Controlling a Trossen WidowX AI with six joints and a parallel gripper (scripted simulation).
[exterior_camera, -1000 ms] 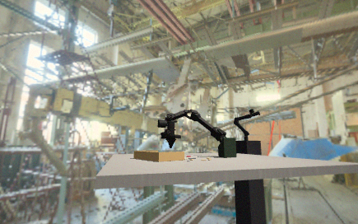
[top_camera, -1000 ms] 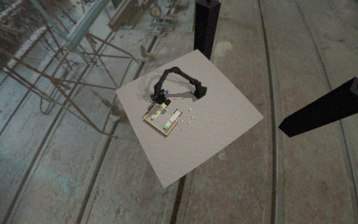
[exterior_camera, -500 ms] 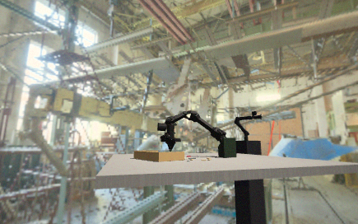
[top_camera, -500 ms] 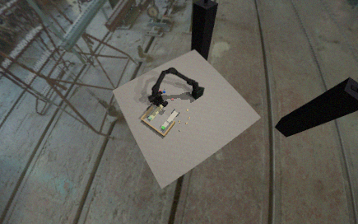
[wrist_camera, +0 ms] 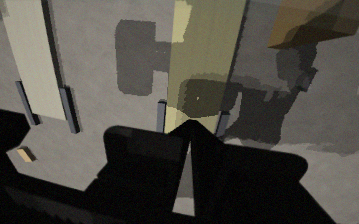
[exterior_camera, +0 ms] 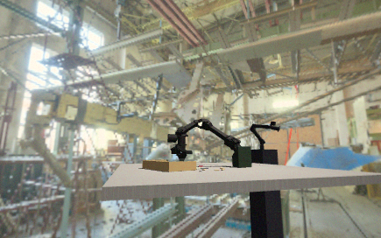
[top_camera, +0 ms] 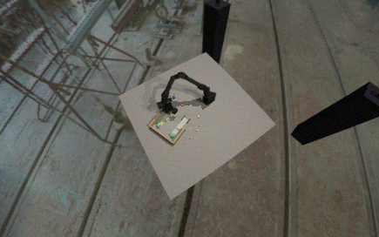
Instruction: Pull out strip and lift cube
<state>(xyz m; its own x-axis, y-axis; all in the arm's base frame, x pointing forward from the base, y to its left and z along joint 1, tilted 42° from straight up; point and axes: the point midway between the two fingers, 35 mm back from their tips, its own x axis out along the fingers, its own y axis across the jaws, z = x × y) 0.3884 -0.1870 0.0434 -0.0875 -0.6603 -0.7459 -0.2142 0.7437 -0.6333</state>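
Now: the blue disc 140 mm behind my gripper tip, 120 mm to the right of it and 10 mm below it.
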